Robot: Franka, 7 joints.
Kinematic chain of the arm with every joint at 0, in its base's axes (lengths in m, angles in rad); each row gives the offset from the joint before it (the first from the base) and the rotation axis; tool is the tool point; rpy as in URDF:
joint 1: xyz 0 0 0.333 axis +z
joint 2: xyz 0 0 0 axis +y
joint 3: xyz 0 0 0.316 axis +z
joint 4: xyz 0.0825 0 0 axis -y
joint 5: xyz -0.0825 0 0.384 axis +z
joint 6: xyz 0 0 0 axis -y
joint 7: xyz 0.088 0 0 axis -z
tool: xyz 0 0 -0.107 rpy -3.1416 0 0
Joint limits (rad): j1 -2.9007..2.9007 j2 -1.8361..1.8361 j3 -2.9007..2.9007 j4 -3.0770..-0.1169 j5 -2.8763..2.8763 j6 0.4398..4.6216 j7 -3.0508..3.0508
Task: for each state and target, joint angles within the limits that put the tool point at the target. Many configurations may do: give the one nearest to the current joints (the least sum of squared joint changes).
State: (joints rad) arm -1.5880 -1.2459 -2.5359 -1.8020 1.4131 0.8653 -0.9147
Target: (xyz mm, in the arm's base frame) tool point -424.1 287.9 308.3
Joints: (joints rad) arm -1.5717 -1.0253 -2.2479 -1.9440 1.3462 0.7142 -0.9147
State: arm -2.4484 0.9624 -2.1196 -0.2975 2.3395 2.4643 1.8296
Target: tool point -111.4 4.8 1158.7
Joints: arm -2.4665 0.2463 -2.2463 -0.1732 2.3209 2.9429 1.8296
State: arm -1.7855 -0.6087 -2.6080 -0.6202 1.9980 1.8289 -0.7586
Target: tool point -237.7 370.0 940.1
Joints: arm -1.6828 -0.3070 -2.4911 -0.7582 1.7539 1.0127 -0.7586
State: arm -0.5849 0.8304 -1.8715 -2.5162 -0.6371 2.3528 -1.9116
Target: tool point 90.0 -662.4 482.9
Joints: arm -0.2778 0.9863 -1.5483 -1.7694 -0.6278 2.5667 -1.9116
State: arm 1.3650 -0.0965 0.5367 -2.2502 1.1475 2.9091 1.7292
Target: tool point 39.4 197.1 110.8
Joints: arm 1.2237 0.1858 0.3608 -3.0468 1.2410 2.8897 1.7292
